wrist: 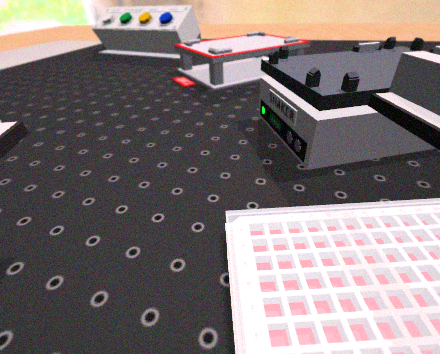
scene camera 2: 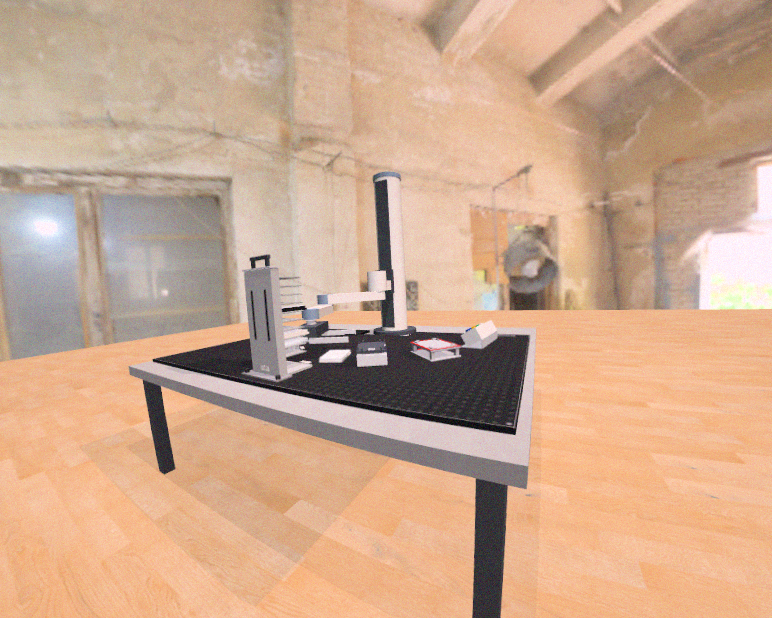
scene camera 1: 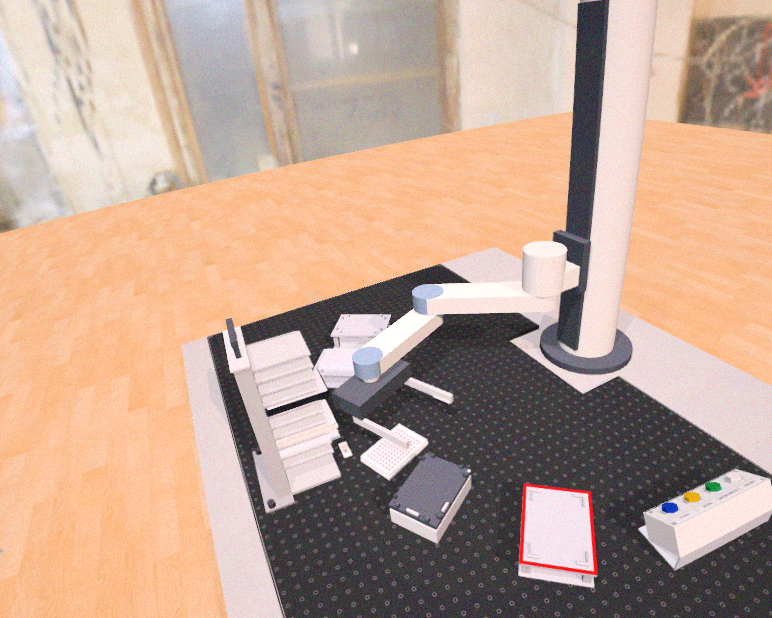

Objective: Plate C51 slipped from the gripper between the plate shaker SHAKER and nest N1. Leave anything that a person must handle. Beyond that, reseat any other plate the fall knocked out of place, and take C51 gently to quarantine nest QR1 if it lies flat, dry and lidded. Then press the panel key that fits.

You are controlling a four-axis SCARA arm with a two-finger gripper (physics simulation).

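Where they show: gripper, fingertip midpoint: (wrist: 203, 92) (scene camera 2: 352, 335) (scene camera 1: 431, 420); arm's base, origin of the base link: (scene camera 2: 394, 332) (scene camera 1: 584, 347).
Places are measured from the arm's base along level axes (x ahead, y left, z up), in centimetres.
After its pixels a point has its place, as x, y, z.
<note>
Plate C51 (scene camera 1: 386, 460) @(67.0, 9.5, 2.9) (scene camera 2: 334, 355) @(66.5, 8.6, 2.9) (wrist: 340, 285) @(61.7, 6.3, 2.9) lies flat on the mat beside the shaker SHAKER (scene camera 1: 430, 491) @(64.4, 24.1, 6.8) (scene camera 2: 372, 354) @(69.8, 27.2, 6.1) (wrist: 295, 117) @(58.9, 17.5, 4.4). Pink shows in its wells and a clear lid edge shows in the wrist view. My gripper (scene camera 1: 428, 420) @(55.6, 9.5, 8.5) (wrist: 203, 92) @(55.6, 9.5, 8.5) is open and empty; in scene camera 1 one finger crosses over C51's image, apart from its sides. The red-rimmed nest QR1 (scene camera 1: 558, 525) @(48.6, 41.1, 5.3) (scene camera 2: 435, 344) @(49.6, 41.7, 5.3) (wrist: 245, 45) @(49.9, 39.3, 5.3) carries no plate. The key panel (scene camera 1: 708, 518) @(29.1, 55.0, 8.6) (scene camera 2: 480, 333) @(34.4, 55.1, 7.0) (wrist: 150, 35) @(28.6, 48.9, 5.2) has blue, yellow, green and white keys. N1's label cannot be read.
A tall rack (scene camera 1: 258, 412) @(88.7, 6.6, 24.8) (scene camera 2: 262, 322) @(90.2, 0.4, 18.4) with several shelves stands at the left; its plate labels cannot be read. A small label tag (scene camera 1: 345, 449) @(73.2, 0.5, 1.4) lies beside it. Two pale nests (scene camera 1: 361, 324) @(51.5, -39.5, 6.7) (scene camera 1: 334, 368) @(66.3, -23.2, 6.5) stand behind my hand. The arm's column (scene camera 1: 621, 193) @(2.2, 7.2, 46.5) (scene camera 2: 397, 257) @(4.3, 6.2, 42.4) rises at the back.
</note>
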